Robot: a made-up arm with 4 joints. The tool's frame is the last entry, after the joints.
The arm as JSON. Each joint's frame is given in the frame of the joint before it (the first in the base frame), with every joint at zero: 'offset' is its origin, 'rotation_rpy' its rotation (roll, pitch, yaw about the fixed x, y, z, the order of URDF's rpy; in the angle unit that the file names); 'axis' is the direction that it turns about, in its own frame. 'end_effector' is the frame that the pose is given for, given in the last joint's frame.
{
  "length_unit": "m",
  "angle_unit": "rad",
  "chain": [
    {
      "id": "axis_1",
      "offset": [
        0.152,
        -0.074,
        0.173
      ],
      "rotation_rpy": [
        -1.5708,
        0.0,
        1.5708
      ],
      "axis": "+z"
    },
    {
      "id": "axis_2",
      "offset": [
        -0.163,
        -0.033,
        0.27
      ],
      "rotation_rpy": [
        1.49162,
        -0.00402,
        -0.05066
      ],
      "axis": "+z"
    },
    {
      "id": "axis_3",
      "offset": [
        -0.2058,
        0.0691,
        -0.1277
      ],
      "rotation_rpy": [
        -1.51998,
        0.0,
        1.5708
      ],
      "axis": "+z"
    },
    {
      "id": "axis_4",
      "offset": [
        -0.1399,
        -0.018,
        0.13
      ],
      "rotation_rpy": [
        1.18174,
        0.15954,
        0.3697
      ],
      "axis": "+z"
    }
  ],
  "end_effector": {
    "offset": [
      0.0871,
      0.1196,
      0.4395
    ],
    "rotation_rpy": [
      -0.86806,
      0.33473,
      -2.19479
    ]
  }
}
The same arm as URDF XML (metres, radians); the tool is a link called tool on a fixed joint. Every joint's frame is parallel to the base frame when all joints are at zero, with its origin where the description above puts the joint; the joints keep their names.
<robot name="arm">
<joint name="tool_fixed" type="fixed"><parent link="link4"/><child link="tool"/><origin xyz="-0.274 -0.26 0.269" rpy="-0.9838 -0.286 0.8737"/></joint>
<joint name="axis_4" type="continuous"><parent link="link3"/><child link="link4"/><origin xyz="0.138 -0.13 0.029"/><axis xyz="-0.455902 -0.374502 0.807404"/></joint>
<joint name="axis_3" type="continuous"><parent link="link2"/><child link="link3"/><origin xyz="-0.058 -0.199 -0.143"/><axis xyz="0 -1 0"/></joint>
<joint name="axis_2" type="continuous"><parent link="link1"/><child link="link2"/><origin xyz="-0.27 -0.163 0.033"/><axis xyz="-0.079098 -0.050799 0.995572"/></joint>
<joint name="axis_1" type="continuous"><parent link="base_link"/><child link="link1"/><origin xyz="0.152 -0.074 0.173"/><axis xyz="-1 0 0"/></joint>
<link name="base_link"/>
<link name="link1"/>
<link name="link2"/>
<link name="link3"/>
<link name="link4"/>
<link name="tool"/>
</robot>

